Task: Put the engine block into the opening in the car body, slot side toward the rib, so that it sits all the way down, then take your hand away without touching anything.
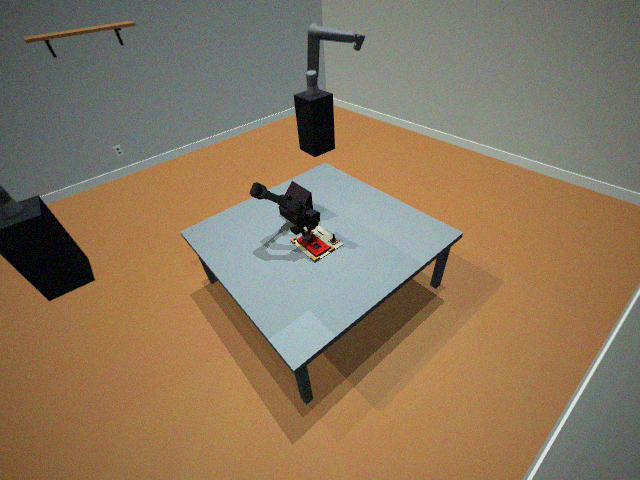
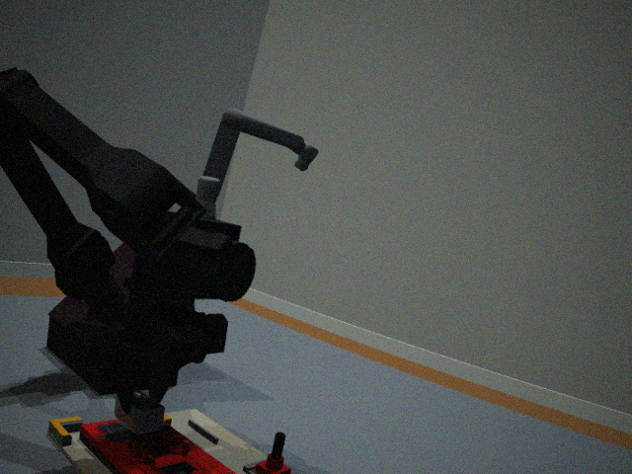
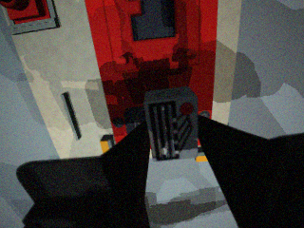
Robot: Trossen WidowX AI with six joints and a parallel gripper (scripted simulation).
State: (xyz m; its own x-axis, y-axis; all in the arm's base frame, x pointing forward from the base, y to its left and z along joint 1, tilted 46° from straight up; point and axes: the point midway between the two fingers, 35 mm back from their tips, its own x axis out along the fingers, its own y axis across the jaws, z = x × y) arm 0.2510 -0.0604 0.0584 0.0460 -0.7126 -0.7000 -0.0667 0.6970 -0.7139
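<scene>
Right now my gripper tip is 5 cm short of the pale base plate, 5 cm above it and 3 cm to the right of it. From my gripper tip the other things lie so: grey engine block 1 cm below.
</scene>
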